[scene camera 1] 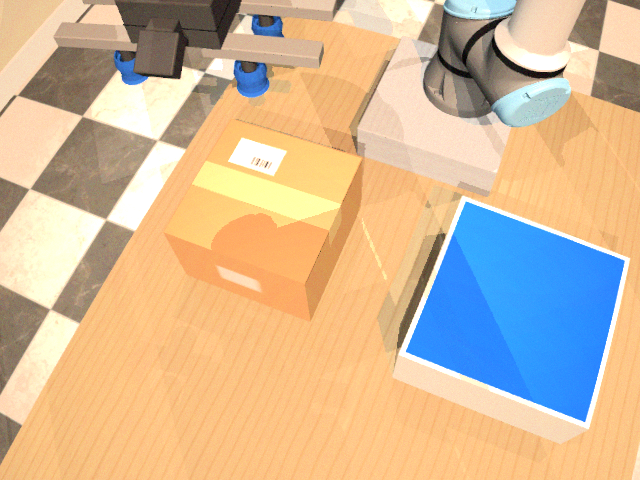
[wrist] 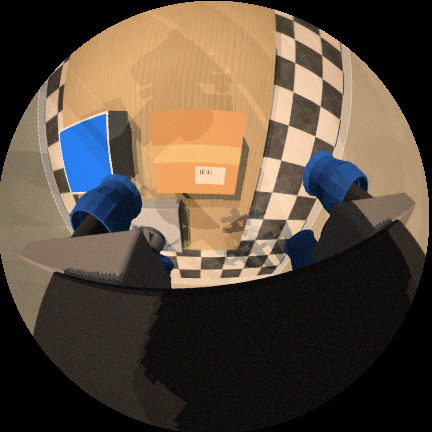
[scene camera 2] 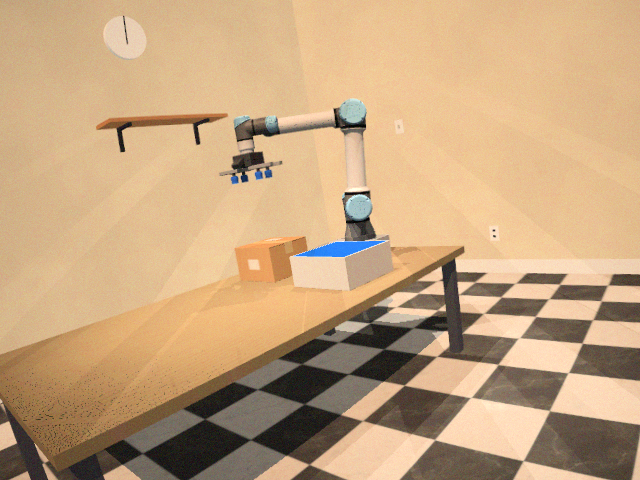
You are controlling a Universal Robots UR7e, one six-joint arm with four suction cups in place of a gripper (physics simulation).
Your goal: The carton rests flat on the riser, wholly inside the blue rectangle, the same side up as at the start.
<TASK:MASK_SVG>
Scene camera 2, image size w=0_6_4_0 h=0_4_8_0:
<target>carton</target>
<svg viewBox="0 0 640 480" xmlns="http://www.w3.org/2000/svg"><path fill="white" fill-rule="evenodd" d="M306 237L268 238L235 248L240 280L277 282L293 276L290 257L308 251Z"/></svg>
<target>white riser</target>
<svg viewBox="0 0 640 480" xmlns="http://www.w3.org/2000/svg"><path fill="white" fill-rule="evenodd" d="M390 240L336 241L291 256L290 263L294 286L350 291L391 272L394 269Z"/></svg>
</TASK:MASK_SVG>
